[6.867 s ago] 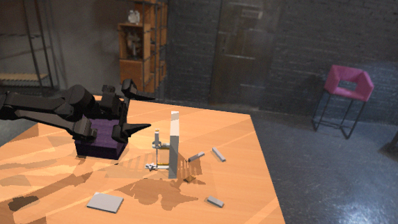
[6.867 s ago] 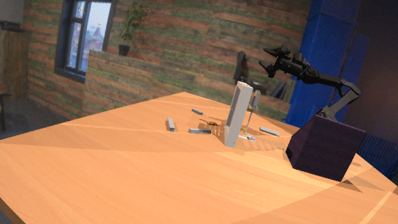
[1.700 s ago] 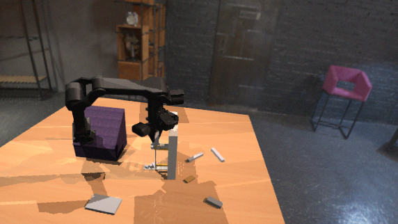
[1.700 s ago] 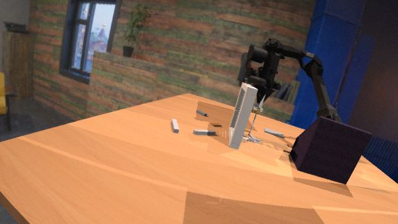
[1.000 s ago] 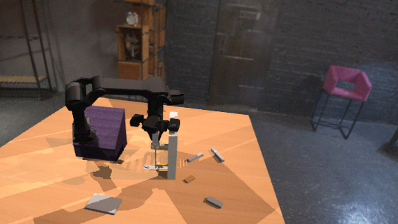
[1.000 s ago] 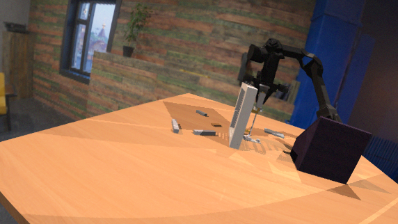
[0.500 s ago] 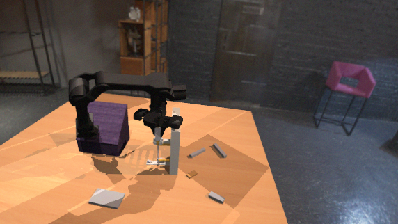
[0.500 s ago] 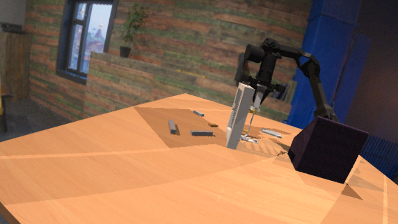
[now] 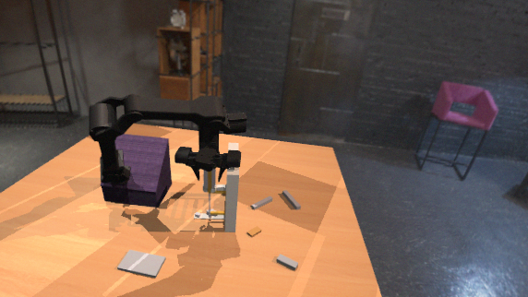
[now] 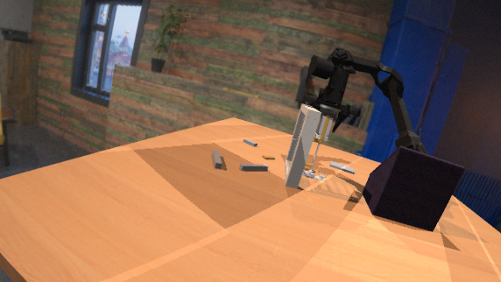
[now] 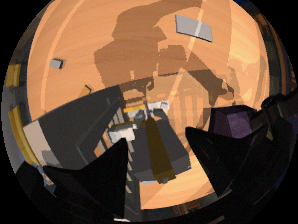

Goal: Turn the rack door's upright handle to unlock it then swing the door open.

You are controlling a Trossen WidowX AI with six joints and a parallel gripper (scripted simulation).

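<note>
Right now the handle is 3 cm below my gripper tip and 1 cm to the left of it. Round my gripper tip: flat grey plate (20 cm to the right, 16 cm below, 15 cm behind); then brown block (16 cm below, 15 cm ahead, 4 cm to the right).
</note>
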